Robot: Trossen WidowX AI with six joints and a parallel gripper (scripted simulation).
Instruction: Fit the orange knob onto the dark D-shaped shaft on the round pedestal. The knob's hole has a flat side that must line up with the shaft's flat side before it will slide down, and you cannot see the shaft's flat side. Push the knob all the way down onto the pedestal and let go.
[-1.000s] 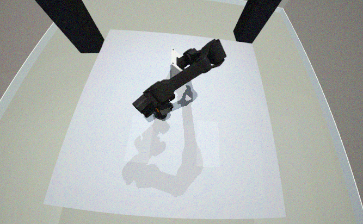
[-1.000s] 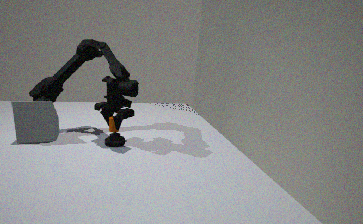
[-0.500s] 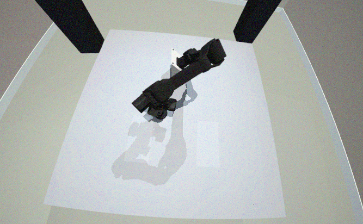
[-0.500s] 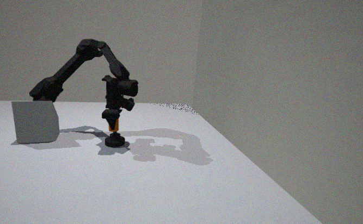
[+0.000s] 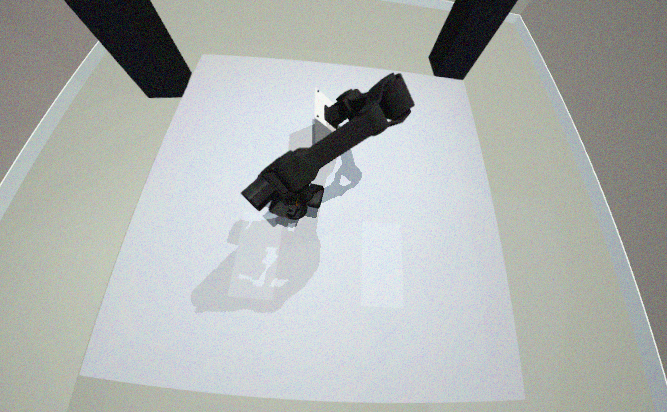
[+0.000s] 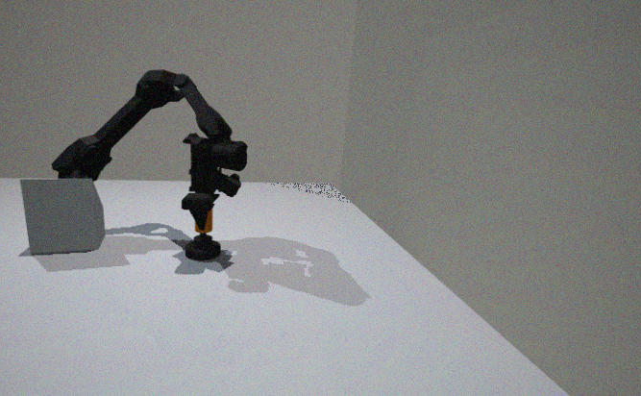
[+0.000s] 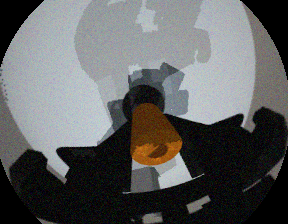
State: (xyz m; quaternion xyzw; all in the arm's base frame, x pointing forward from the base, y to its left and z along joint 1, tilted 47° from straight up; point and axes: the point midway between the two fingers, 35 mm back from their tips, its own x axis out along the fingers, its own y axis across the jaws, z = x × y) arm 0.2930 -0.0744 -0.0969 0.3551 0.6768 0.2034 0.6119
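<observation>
The orange knob lies 2 cm above my gripper tip. The rest, counted from my gripper tip: round black pedestal (4 cm below).
</observation>
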